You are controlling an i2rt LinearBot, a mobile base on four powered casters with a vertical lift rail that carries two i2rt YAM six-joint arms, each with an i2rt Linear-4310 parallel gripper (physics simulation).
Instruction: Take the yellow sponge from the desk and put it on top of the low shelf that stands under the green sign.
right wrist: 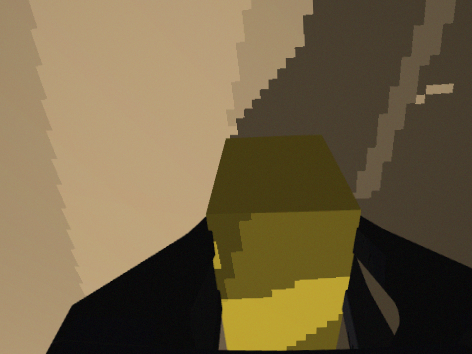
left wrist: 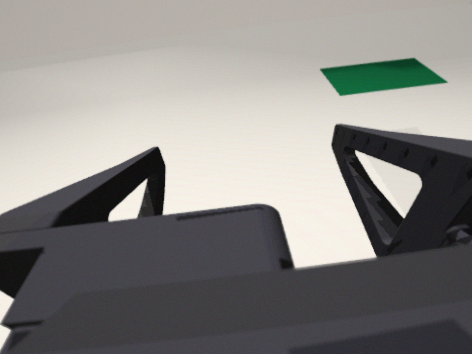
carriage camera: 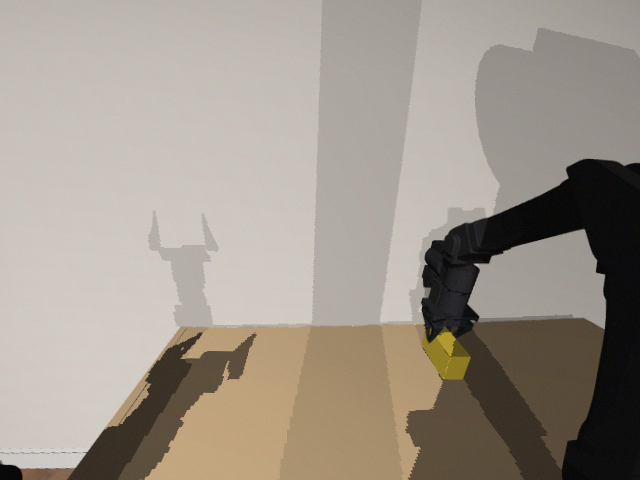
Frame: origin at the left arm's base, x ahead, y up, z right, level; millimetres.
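Where they show: left gripper, fingertip midpoint: (left wrist: 247, 145); right gripper, fingertip midpoint: (right wrist: 277, 215) (carriage camera: 437, 341).
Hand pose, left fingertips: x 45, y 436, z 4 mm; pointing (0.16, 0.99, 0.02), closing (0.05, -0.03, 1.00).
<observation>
Each offset is from my left fingertips to the top centre of the thing. Level surfaces: height alone.
The yellow sponge @[dx +260, dy -369, dz +635 mm] (carriage camera: 454, 364) (right wrist: 285, 250) is between the fingers of my right gripper (carriage camera: 445, 336) (right wrist: 277, 215), which is shut on it and points down. The sponge is over the far right part of a light wooden top @[dy -432 mm] (carriage camera: 253, 413) (right wrist: 135, 150), which looks like the top of the low shelf. I cannot tell whether the sponge touches it or hangs a little above. My left gripper (left wrist: 247, 145) is open and empty in the left wrist view, facing the wall. The green sign @[dx +419, dy +810, dz +590 mm] (left wrist: 383, 76) is on the wall, upper right in that view.
A pale wall (carriage camera: 232, 129) rises behind the far edge of the wooden top. Shadows of the arms and grippers fall across the wall and the top. My right arm (carriage camera: 604, 232) reaches in from the right. A strip of brown floor @[dy -1042 mm] (carriage camera: 46, 474) shows at the bottom left.
</observation>
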